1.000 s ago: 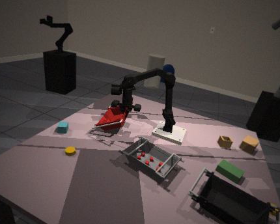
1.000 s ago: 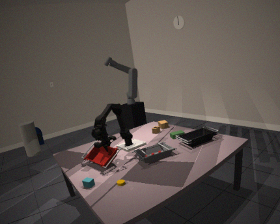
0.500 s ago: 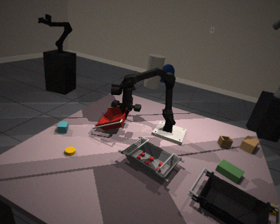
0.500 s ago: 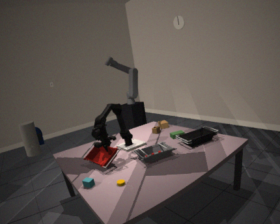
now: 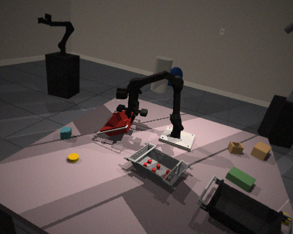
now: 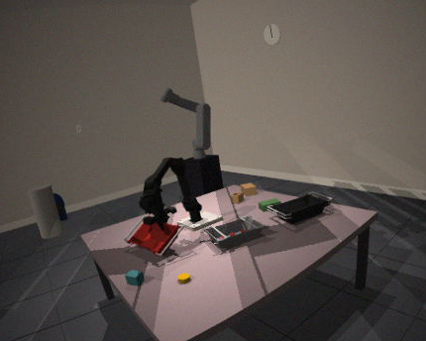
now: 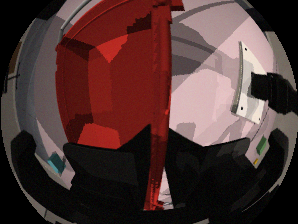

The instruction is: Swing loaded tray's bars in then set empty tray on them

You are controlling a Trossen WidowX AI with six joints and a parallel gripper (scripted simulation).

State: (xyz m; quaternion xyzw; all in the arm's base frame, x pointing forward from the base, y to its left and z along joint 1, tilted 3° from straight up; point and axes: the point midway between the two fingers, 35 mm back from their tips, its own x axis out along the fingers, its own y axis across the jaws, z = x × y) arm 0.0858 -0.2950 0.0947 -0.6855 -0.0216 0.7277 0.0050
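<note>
My gripper tip is now 80 mm to the left of the red tray. Round my gripper tip: teal cube 330 mm to the right, 200 mm ahead, 60 mm below; green block 660 mm to the left, 200 mm ahead, 60 mm below.
</note>
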